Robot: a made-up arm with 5 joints. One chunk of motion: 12 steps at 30 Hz.
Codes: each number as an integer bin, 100 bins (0 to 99) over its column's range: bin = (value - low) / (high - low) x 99, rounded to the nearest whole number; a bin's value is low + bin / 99 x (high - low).
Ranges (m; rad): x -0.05..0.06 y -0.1..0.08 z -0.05..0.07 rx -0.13..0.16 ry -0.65..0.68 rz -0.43..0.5
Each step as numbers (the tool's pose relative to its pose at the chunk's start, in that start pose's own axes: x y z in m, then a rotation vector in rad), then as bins.
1 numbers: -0.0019 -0.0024 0.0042 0.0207 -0.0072 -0.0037
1 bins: 43 54 45 51 48 45
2 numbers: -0.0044 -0.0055 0.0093 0.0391 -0.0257 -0.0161
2 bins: 41 52 49 58 46 44
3 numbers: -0.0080 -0.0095 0.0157 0.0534 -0.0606 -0.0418
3 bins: 38 50 54 63 44 41
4 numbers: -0.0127 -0.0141 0.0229 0.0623 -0.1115 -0.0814
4 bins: 34 47 60 66 40 37
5 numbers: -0.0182 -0.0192 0.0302 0.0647 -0.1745 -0.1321
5 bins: 29 44 66 66 35 32
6 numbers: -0.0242 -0.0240 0.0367 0.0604 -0.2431 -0.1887
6 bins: 23 42 72 65 30 26
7 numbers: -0.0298 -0.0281 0.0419 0.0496 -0.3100 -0.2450
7 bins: 18 40 76 61 25 20
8 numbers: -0.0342 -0.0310 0.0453 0.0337 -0.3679 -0.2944
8 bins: 14 38 79 56 21 14
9 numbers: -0.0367 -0.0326 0.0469 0.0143 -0.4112 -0.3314
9 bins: 12 37 80 49 18 10
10 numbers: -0.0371 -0.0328 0.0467 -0.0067 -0.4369 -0.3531
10 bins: 12 37 80 42 16 8
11 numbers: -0.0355 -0.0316 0.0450 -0.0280 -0.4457 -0.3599
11 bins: 13 38 78 35 15 7
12 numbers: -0.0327 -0.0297 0.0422 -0.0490 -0.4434 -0.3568
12 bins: 16 39 76 28 15 8
